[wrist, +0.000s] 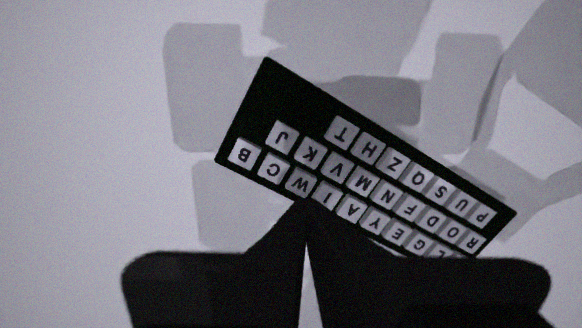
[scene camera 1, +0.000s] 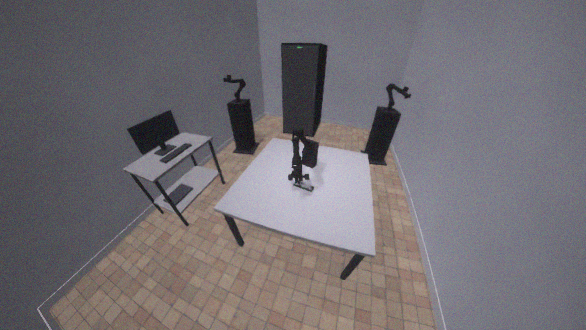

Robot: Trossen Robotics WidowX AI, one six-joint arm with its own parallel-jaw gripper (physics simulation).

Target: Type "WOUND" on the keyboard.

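Frame: origin at the arm's base, x ahead, y left, z up, level; metres.
Seen in the pictures: gripper, fingertip midpoint: [wrist: 304,206] [scene camera 1: 298,183]; arm's base, origin of the base link: [scene camera 1: 312,146].
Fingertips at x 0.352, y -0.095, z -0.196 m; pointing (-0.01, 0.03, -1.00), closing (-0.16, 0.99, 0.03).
Observation:
Offsets run from my fingertips to a thing's top centre. Level surfaces: height alone.
The small black keyboard @(dz -0.020, dx -0.006, dy +0.047 m) [scene camera 1: 304,187] [wrist: 295,110] with light grey keys lies on the white table and shows slanted and upside down in the wrist view. My gripper [wrist: 304,206] is shut and empty; its tips are at the lower edge of the W key @(dz -0.020, dx -0.003, dy -0.001 m) [wrist: 300,183], beside the I key @(dz -0.020, dx +0.003, dy +0.016 m) [wrist: 327,195]. Whether they touch a key I cannot tell. The O key @(dz -0.020, dx +0.013, dy +0.102 m) [wrist: 452,232], U key @(dz -0.020, dx -0.007, dy +0.100 m) [wrist: 461,204], N key @(dz -0.020, dx -0.004, dy +0.052 m) [wrist: 387,195] and D key @(dz -0.020, dx +0.007, dy +0.085 m) [wrist: 432,220] show to the right. The fingers hide part of the keyboard's lower edge.
The white table @(dz -0.038 m) [scene camera 1: 330,220] carries the arm. A side desk [scene camera 1: 145,167] at the left holds a monitor [scene camera 1: 153,131] and a larger keyboard [scene camera 1: 176,152]. A tall black cabinet [scene camera 1: 301,87] and two pedestals [scene camera 1: 242,125] [scene camera 1: 384,132] with other arms stand behind. Arm shadows fall around the keyboard.

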